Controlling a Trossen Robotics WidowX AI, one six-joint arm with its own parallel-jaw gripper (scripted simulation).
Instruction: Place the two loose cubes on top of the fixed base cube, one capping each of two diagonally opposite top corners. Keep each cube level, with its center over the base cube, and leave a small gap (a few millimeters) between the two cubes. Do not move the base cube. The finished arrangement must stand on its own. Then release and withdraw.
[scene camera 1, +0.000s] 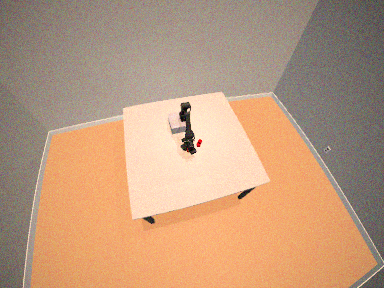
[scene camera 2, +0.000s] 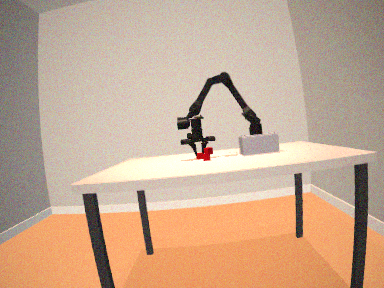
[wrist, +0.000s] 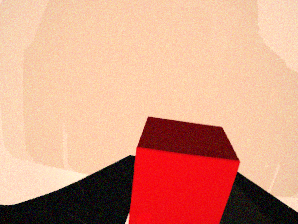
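A red cube is being carried by the gripper (wrist: 180, 173).
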